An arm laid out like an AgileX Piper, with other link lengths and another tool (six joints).
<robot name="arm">
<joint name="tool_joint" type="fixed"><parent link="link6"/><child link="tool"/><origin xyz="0.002 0.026 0.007" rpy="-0.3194 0 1.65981"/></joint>
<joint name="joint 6" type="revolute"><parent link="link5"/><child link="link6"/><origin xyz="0 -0.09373 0" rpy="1.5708 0 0"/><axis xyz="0 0 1"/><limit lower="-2.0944" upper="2.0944"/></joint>
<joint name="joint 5" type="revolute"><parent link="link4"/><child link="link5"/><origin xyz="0 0 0" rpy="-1.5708 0 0"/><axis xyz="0 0 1"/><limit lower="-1.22" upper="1.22"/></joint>
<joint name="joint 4" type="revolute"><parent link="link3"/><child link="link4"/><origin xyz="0.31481 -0.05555 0" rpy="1.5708 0 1.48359"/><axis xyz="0 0 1"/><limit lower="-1.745" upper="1.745"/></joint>
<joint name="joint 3" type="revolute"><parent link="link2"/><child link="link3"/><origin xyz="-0.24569 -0.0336 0" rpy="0 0 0"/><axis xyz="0 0 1"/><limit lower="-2.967" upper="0"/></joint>
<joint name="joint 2" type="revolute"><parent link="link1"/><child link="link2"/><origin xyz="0 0 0" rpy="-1.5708 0 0"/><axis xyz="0 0 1"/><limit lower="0" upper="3.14"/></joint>
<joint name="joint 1" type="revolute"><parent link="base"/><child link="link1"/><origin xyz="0 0 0.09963" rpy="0 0 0"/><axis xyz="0 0 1"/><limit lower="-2.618" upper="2.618"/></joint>
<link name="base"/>
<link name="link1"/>
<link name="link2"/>
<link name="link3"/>
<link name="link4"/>
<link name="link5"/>
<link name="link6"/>
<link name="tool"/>
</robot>
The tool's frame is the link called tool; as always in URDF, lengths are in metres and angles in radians.
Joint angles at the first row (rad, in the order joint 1, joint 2, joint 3, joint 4, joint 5, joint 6):
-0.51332 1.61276 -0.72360 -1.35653 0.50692 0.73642
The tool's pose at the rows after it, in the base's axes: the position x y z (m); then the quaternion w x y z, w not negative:
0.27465 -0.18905 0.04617 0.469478 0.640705 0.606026 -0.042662
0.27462 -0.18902 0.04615 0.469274 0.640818 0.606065 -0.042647
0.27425 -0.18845 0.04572 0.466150 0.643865 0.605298 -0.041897
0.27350 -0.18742 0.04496 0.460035 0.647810 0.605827 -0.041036
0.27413 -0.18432 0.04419 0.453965 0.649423 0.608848 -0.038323
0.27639 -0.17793 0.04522 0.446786 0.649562 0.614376 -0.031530
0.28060 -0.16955 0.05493 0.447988 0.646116 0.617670 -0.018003
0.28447 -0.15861 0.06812 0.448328 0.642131 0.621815 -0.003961
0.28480 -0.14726 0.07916 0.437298 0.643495 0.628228 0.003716
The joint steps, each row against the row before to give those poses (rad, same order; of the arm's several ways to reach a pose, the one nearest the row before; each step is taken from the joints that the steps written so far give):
0.00000 0.00000 0.00001 -0.00001 0.00000 -0.00420
-0.00001 -0.00002 0.00000 0.00100 -0.00001 -0.00091
-0.00001 0.00002 0.00001 0.01699 -0.00001 -0.01134
0.00002 -0.00001 -0.00002 0.03022 0.00002 -0.02518
0.00741 0.00001 0.00002 0.03042 -0.00001 -0.02553
0.01724 -0.00688 -0.00003 0.05050 0.00003 -0.04312
0.02407 -0.03454 -0.00001 0.06569 -0.00002 -0.05766
0.03135 -0.04723 0.00003 0.08781 0.01187 -0.07847
0.02930 -0.04396 -0.00001 0.11476 0.03334 -0.10459

